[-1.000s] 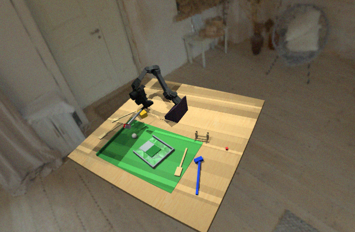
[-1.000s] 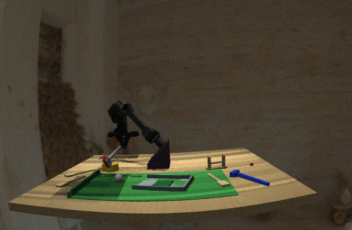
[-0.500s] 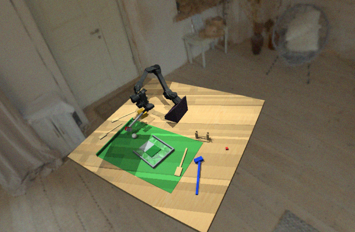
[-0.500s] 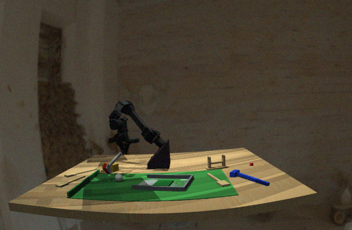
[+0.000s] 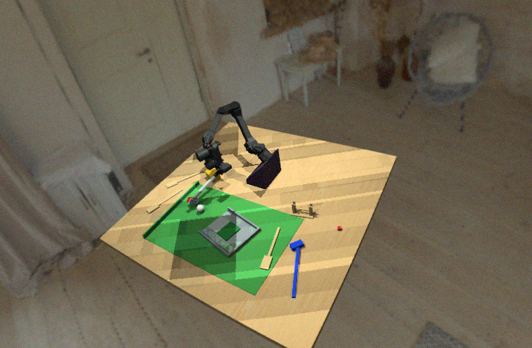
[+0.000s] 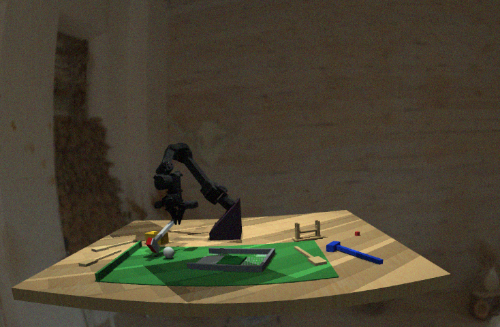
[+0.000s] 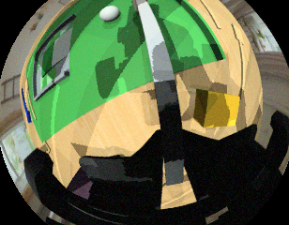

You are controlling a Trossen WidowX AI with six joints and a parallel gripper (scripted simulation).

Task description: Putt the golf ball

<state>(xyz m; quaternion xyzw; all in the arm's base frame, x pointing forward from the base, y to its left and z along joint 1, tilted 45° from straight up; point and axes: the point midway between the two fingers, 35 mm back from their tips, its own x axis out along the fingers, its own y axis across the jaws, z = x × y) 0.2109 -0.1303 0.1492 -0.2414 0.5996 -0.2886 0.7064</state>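
Right now my gripper tip is 20 mm past the yellow block, 110 mm to the left of it and 70 mm above it. Also, from my gripper tip: red putter (120 mm ahead, 10 mm to the right, 10 mm below); dark green rail (310 mm ahead, 130 mm to the right, 70 mm below); white golf ball (230 mm ahead, 40 mm to the left, 60 mm below).
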